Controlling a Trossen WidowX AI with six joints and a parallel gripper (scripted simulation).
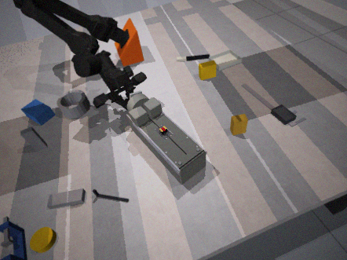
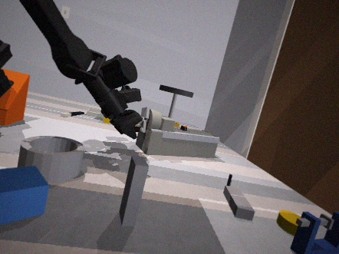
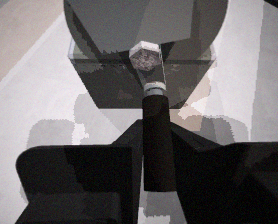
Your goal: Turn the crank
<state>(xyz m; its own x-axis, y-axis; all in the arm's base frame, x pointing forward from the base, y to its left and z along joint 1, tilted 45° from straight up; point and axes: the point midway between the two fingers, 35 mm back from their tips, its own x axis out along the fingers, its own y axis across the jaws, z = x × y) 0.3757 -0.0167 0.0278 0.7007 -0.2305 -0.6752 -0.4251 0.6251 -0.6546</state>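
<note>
The red pointer lies 15 cm ahead of my gripper tip, 8 cm to the left of it and 5 cm above it. The rest, counted from my gripper tip: black hex key 25 cm ahead, 12 cm to the right, 3 cm below; dark crank handle 2 cm behind, 2 cm above, 1 cm to the right; blue block 34 cm to the right, 14 cm behind, 2 cm below.
</note>
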